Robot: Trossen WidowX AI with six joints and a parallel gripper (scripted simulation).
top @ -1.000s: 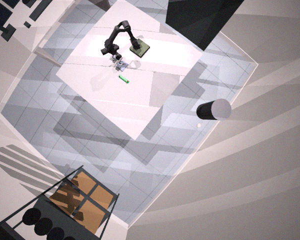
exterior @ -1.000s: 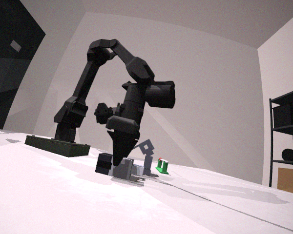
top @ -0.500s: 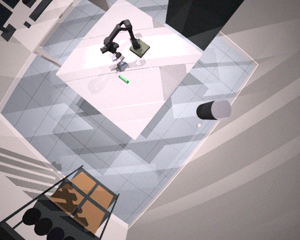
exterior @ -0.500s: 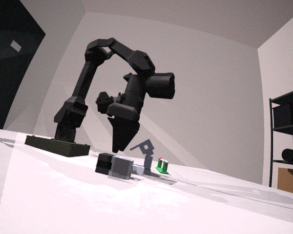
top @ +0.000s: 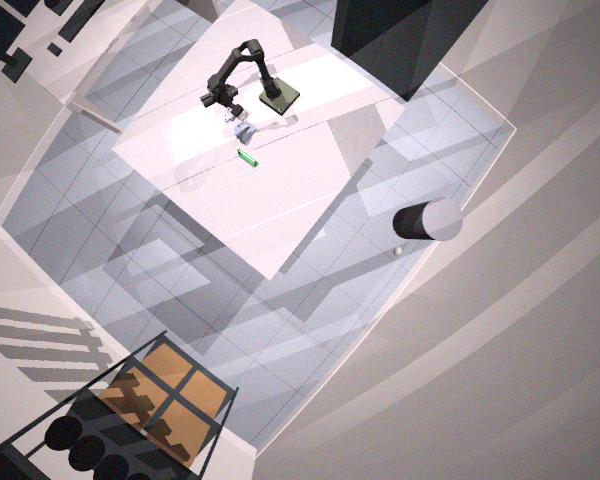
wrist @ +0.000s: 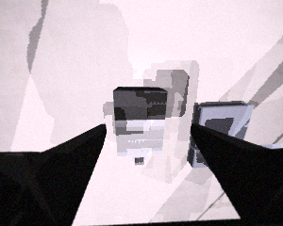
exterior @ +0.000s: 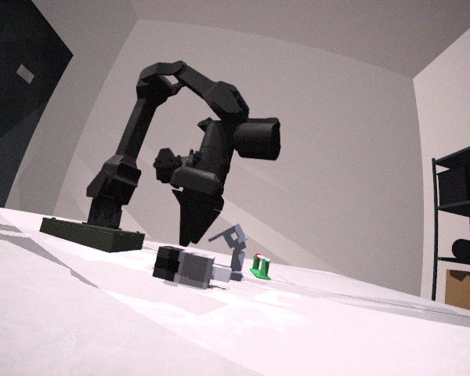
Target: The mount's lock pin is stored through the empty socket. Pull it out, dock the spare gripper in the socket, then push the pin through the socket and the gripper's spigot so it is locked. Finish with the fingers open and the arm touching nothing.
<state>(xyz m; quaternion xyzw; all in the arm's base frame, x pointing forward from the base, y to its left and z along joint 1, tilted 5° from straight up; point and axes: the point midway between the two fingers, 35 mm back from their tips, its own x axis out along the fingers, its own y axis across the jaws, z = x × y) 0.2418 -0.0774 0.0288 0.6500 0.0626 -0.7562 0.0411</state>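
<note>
Right now the spare gripper is 30 mm below my gripper tip, 20 mm ahead of it and 10 mm to the right of it. Also, from my gripper tip: mount socket: 130 mm to the left, 40 mm ahead; then green stand: 260 mm to the left, 120 mm ahead, 30 mm below.
</note>
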